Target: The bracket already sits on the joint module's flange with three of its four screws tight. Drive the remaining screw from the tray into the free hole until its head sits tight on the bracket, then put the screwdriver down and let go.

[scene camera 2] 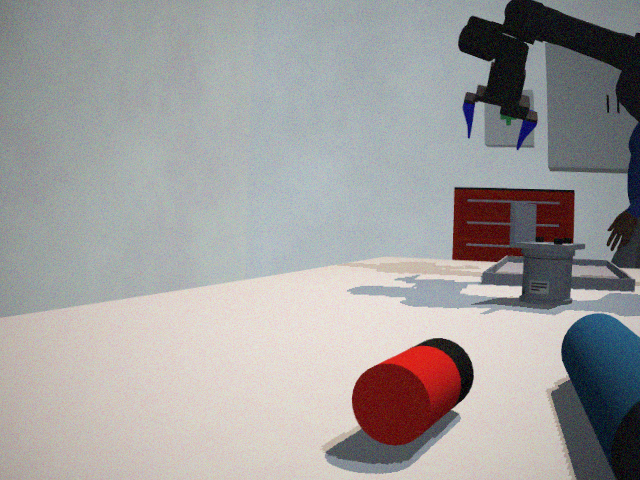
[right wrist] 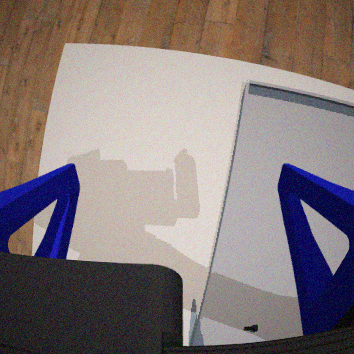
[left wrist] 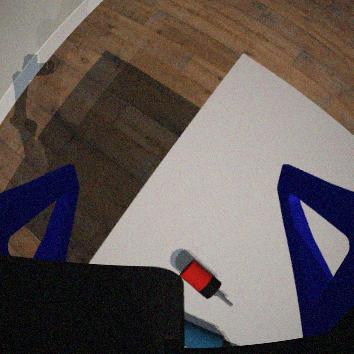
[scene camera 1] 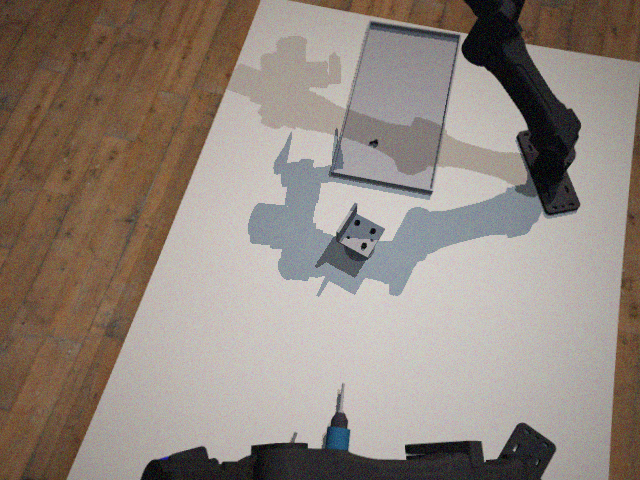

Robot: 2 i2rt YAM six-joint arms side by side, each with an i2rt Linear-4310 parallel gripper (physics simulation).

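Frame: origin at the left arm's base, x ahead, y left, z up, level; centimetres.
Seen in the pictures: left gripper, fingertip midpoint: point(left wrist: 177, 175); right gripper, fingertip midpoint: point(scene camera 2: 493, 143) point(right wrist: 178, 174); right arm's base at its link origin: point(scene camera 1: 546, 170).
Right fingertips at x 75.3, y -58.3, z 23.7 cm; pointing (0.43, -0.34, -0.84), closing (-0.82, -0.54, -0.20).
Observation:
A point is followed by its place in that frame.
The grey bracket point(scene camera 1: 368, 227) @[x 45.5, y -22.5, z 6.7 cm] point(scene camera 2: 523, 224) @[x 48.7, y -19.3, z 8.6 cm] sits on the upright joint module point(scene camera 2: 546, 279) @[x 44.8, y -17.8, z 2.7 cm], with three dark screw heads on it. The loose black screw point(scene camera 1: 373, 143) @[x 57.6, y -42.1, z 1.0 cm] point(right wrist: 251, 328) @[x 57.5, y -42.3, z 1.1 cm] lies in the tray point(scene camera 1: 408, 77) @[x 61.2, y -61.3, z 0.4 cm] point(scene camera 2: 602, 283) @[x 44.8, y -37.4, z 0.8 cm] point(right wrist: 265, 150) @[x 70.9, y -62.9, z 0.4 cm], near the end closest to the bracket. A blue-handled screwdriver point(scene camera 1: 337, 438) @[x 27.5, y 12.4, z 4.1 cm] point(scene camera 2: 599, 361) @[x 25.3, y 19.2, z 3.4 cm] point(left wrist: 200, 337) @[x 27.4, y 14.5, z 3.8 cm] lies on the table, partly hidden by the left arm in scene camera 1. My left gripper point(left wrist: 177, 175) @[x 36.9, y 34.4, z 33.1 cm] is open and empty above the table, beyond the screwdrivers. My right gripper point(scene camera 2: 493, 143) @[x 75.3, y -58.3, z 23.7 cm] point(right wrist: 178, 174) @[x 75.3, y -58.3, z 23.7 cm] is open and empty, high above the table near the tray.
A shorter red-and-black screwdriver point(scene camera 2: 408, 387) @[x 30.9, y 24.9, z 2.5 cm] point(left wrist: 199, 276) @[x 32.6, y 23.1, z 3.3 cm] lies beside the blue one. The left arm point(scene camera 1: 320, 465) @[x 25.8, y 17.5, z 53.7 cm] crosses the bottom of scene camera 1; the right arm point(scene camera 1: 527, 87) @[x 34.9, y -54.5, z 23.8 cm] rises at the upper right. A red drawer cabinet point(scene camera 2: 480, 211) and part of a person stand behind the table.

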